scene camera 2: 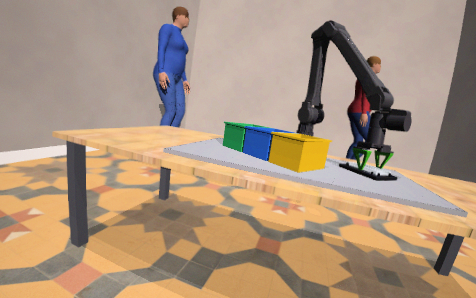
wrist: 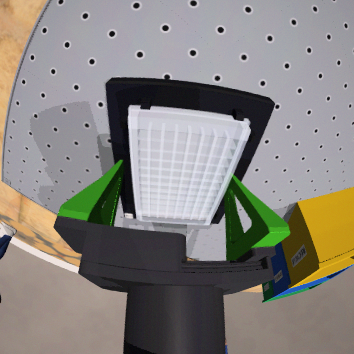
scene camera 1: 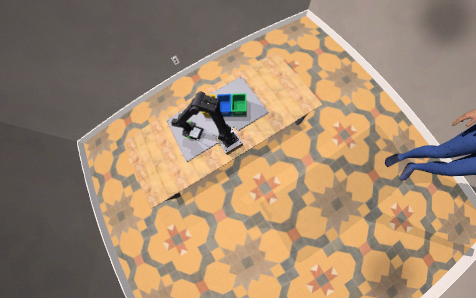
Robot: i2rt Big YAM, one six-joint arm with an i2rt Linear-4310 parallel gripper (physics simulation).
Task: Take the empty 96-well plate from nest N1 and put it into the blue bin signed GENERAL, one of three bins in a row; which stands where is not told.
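Places are measured from the arm's base along level axes (x down, y left, z ahead), in millimetres.
Pixels of known places: gripper, fingertip midpoint: [scene camera 2: 369, 170] [wrist: 176, 170] [scene camera 1: 192, 132]; arm's base at its link origin: [scene camera 1: 230, 139].
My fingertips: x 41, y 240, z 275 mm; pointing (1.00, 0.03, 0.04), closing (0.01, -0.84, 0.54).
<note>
Ahead of a thing's pixels: the offset from my fingertips to its top centre. "*": to the spot under its first point. Level surfaces: height alone.
The clear 96-well plate @(dx -14, dy -6, dz -2 mm) [scene camera 1: 196, 132] [wrist: 187, 172] sits in a black nest @(dx -10, dy -7, dz -2 mm) [scene camera 2: 370, 175] [wrist: 190, 92] on the grey board. My gripper [scene camera 2: 372, 168] [wrist: 176, 170] is open and low over the nest, pointing down, with one green finger beside each long side of the plate. Nothing is held between the fingers. The blue bin [scene camera 1: 224, 103] [scene camera 2: 257, 143] [wrist: 280, 265] stands in the middle of the row, between the green bin @(* dx +7, dy -504, dz -30 mm) [scene camera 1: 240, 104] [scene camera 2: 233, 136] and the yellow bin [scene camera 2: 300, 152] [wrist: 327, 230]. The signs are too small to read surely.
The grey perforated board @(dx +12 mm) [scene camera 1: 192, 150] [scene camera 2: 200, 152] [wrist: 190, 40] lies on a wooden table @(dx +25 mm) [scene camera 1: 295, 95] [scene camera 2: 100, 136]. The yellow bin stands nearest the nest. In scene camera 2, a person in blue [scene camera 2: 172, 60] and a person in red [scene camera 2: 359, 100] stand beyond the table.
</note>
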